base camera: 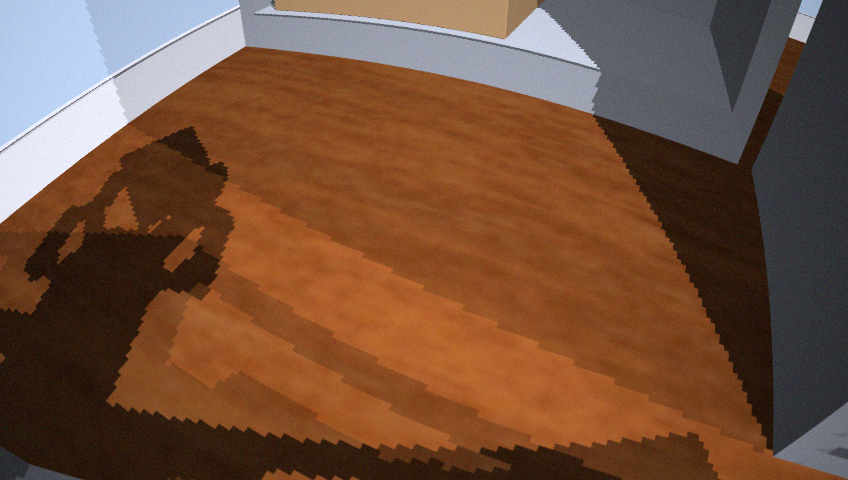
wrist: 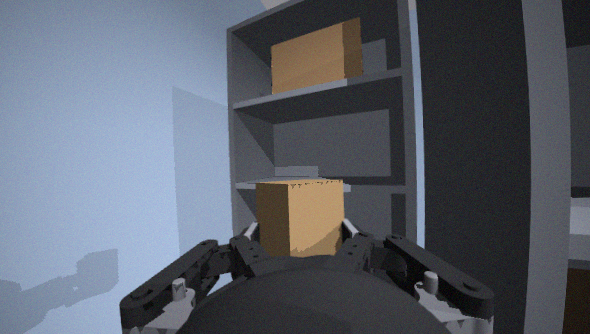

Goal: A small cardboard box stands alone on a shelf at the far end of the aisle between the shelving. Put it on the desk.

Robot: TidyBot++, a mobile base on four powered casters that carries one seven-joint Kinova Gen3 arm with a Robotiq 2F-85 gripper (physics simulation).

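Frame: origin at the arm's base, x ahead, y down, z left, level; metres.
Where they show: gripper, between the fingertips: (wrist: 300, 230).
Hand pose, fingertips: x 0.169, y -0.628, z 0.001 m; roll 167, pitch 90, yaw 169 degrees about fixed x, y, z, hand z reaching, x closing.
After its pixels a point has its place.
The small cardboard box (wrist: 316, 217) @(x 0.139, y -0.650, z -0.011 m) is upright between the fingers of my gripper (wrist: 300, 230) @(x 0.169, y -0.629, z 0.001 m) in the wrist view. The gripper is shut on it, with one fingertip against each side. The box's lower part is hidden behind the gripper's body. The box is held in front of the grey shelf unit (wrist: 408, 125) @(x 0.650, y -0.824, z -0.433 m), clear of its boards. The desk does not show in either view. The gripper does not show in the base camera view.
A large cardboard box (wrist: 307, 62) @(x 0.826, y -1.178, z -0.071 m) stands on the unit's upper board. Another large box (base camera: 392, 14) @(x 0.888, y 0.309, z 0.075 m) stands on the bottom board (base camera: 416, 56) @(x 0.849, y 0.372, z 0.034 m). A pale blue wall (wrist: 100, 125) @(x 0.511, y -0.833, z 0.609 m) (base camera: 47, 59) @(x 0.639, y 0.233, z 0.555 m) is on the left. A dark shelving panel (base camera: 803, 237) @(x 0.399, y 0.316, z -0.378 m) (wrist: 475, 150) @(x 0.325, y -0.706, z -0.346 m) stands on the right. Brown floor (base camera: 416, 178) @(x 0.557, y 0.397, z 0.020 m) lies ahead.
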